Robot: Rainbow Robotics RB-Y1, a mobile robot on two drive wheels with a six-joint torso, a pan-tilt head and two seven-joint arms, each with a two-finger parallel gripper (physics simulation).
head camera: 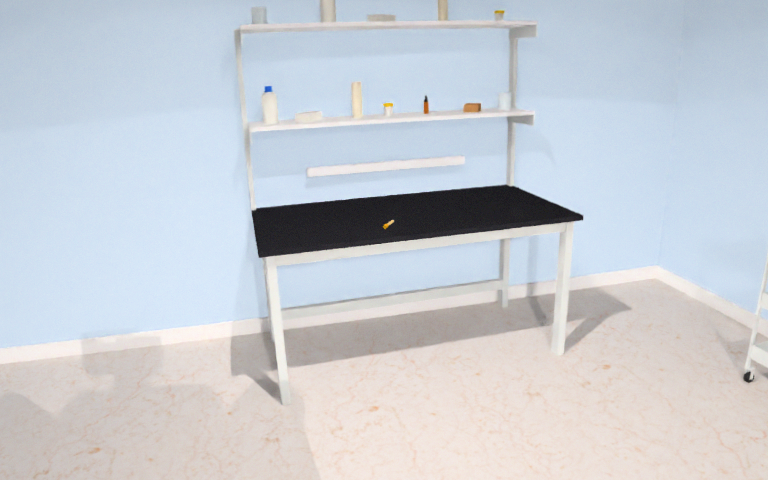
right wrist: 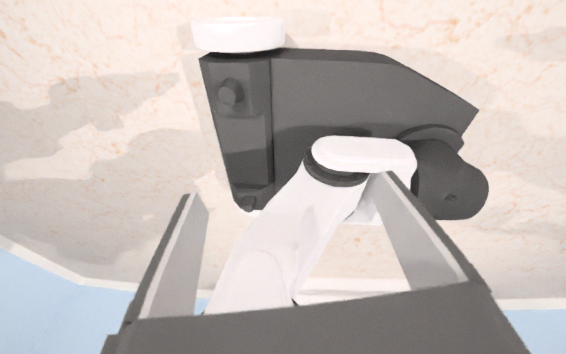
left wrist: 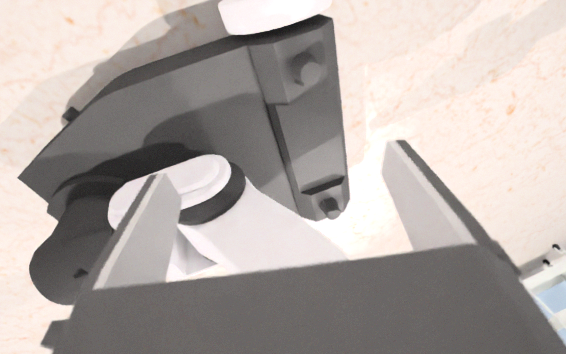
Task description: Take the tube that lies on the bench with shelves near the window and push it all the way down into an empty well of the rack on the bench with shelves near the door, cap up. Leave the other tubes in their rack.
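Places are measured from the robot's base along level axes (x ahead, y left, z up), in centimetres.
Pixels of known places: left gripper, fingertip midpoint: (left wrist: 276,172); right gripper, fingertip midpoint: (right wrist: 288,193).
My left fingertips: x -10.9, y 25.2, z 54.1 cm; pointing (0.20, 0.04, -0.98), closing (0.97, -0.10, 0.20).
Note:
Behind a point stands the place of what it marks.
A small tube (head camera: 388,224) {x 229.3, y -25.1, z 77.4 cm} with an orange-yellow cap lies on its side on the black top of the bench with shelves (head camera: 317,223) {x 242.1, y 7.4, z 76.2 cm} in the head view, a little left of the middle and near the front edge. Its cap end points toward the front left. My left gripper (left wrist: 276,172) {x -10.9, y 25.2, z 54.1 cm} is open and empty in the left wrist view. My right gripper (right wrist: 288,193) {x -13.7, y -23.2, z 53.8 cm} is open and empty in the right wrist view. Both are far from the tube, above the floor beside my own base. The rack and the other tubes do not show in these views.
Two shelves (head camera: 396,119) {x 261.6, y -34.0, z 121.4 cm} above the bench hold bottles, cylinders, small jars and a brown box (head camera: 472,107). A white rail (head camera: 385,166) {x 287.6, y -30.4, z 93.6 cm} is on the wall below them. The bench stands on white legs. Part of a wheeled cart (head camera: 758,353) {x 185.3, y -191.7, z 17.4 cm} shows at the far right.

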